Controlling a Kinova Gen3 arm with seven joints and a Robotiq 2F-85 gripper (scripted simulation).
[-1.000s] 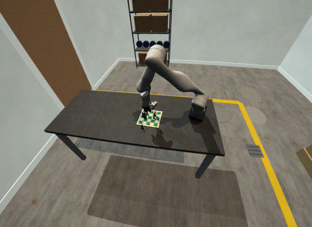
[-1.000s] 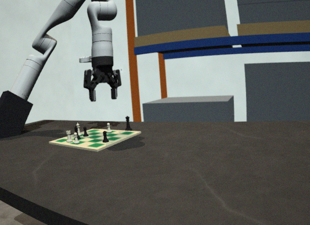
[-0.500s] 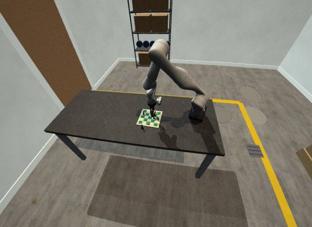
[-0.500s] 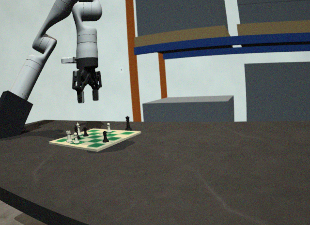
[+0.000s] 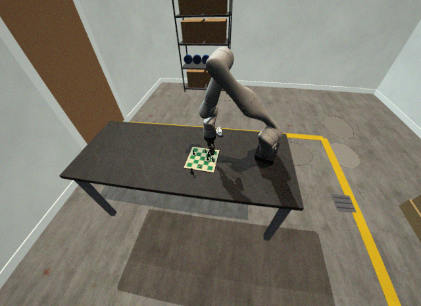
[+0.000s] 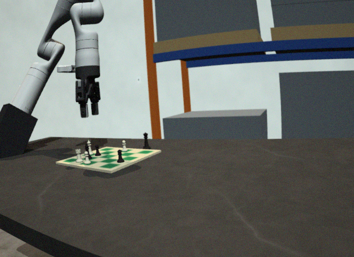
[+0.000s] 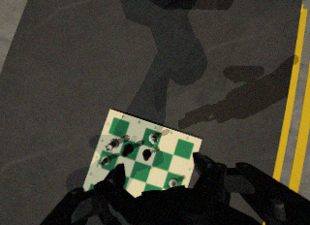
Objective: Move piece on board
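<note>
My hand is 100 mm above the white bishop, 10 mm to the left of it and 10 mm past it. From my hand the other things lie so: green-and-cream chessboard: 120 mm below, 70 mm ahead, 30 mm to the right; white rook: 100 mm below, 90 mm to the right, 10 mm ahead; tall black piece: 130 mm ahead, 100 mm to the left, 100 mm below.
</note>
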